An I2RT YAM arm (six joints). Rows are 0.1 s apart.
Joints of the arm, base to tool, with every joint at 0 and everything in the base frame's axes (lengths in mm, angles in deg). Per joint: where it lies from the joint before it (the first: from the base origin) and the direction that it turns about. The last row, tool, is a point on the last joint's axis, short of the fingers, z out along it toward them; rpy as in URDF.
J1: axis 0 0 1 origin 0.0 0.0 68.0
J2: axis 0 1 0 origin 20.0 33.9 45.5
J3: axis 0 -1 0 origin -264.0 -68.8 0.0
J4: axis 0 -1 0 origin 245.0 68.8 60.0
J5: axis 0 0 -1 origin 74.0 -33.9 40.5
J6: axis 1 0 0 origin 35.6 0.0 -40.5
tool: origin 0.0 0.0 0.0 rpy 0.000 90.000 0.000
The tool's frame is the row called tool.
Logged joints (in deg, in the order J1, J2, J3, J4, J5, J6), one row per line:
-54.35 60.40 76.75 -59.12 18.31 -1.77
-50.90 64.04 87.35 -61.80 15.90 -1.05
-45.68 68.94 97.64 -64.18 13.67 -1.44
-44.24 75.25 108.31 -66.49 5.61 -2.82
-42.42 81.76 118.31 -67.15 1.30 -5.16
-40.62 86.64 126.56 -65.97 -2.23 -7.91
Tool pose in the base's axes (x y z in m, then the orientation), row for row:
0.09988 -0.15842 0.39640 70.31 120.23 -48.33
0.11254 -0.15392 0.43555 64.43 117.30 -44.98
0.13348 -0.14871 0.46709 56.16 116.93 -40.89
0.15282 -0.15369 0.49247 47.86 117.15 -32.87
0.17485 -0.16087 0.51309 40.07 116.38 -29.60
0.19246 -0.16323 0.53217 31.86 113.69 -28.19
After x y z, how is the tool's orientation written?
As a rotation vector, in degrees.
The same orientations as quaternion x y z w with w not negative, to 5 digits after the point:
0.45778 0.78280 -0.31467 0.28045
0.43042 0.78361 -0.30048 0.33227
0.38286 0.79714 -0.27876 0.37453
0.33275 0.81450 -0.22853 0.41669
0.28277 0.82127 -0.20888 0.44936
0.22887 0.81672 -0.20251 0.48947

